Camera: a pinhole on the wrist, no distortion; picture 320 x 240 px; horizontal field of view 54.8 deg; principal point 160.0 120.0 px. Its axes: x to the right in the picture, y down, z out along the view. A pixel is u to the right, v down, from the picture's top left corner.
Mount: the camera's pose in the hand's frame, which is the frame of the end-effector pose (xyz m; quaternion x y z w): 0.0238 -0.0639 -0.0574 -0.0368 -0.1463 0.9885 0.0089
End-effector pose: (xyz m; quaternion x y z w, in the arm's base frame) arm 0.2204 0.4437 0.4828 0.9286 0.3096 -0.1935 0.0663
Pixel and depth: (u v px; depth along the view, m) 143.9 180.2 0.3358
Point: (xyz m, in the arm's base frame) 0.0191 0.5717 0.2510
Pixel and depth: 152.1 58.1 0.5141
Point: 0.0034 0.4214 0.0576
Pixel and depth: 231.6 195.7 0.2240
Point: 0.0357 0.5292 0.3749
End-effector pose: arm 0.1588 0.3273 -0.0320 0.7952 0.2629 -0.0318 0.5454
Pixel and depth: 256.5 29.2 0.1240
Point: 0.1256 0.2743 -0.1058
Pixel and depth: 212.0 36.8 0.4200
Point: 0.1459 -0.0109 -0.2191
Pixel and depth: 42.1 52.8 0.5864
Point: 0.4120 -0.0540 -0.4242
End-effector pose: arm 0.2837 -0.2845 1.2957 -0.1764 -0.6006 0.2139 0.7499
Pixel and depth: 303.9 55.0 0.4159
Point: -0.0865 -0.4686 1.2557
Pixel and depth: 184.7 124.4 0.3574
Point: 0.0228 -0.4440 1.4194
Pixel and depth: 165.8 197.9 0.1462
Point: 0.2314 -0.3983 1.3929
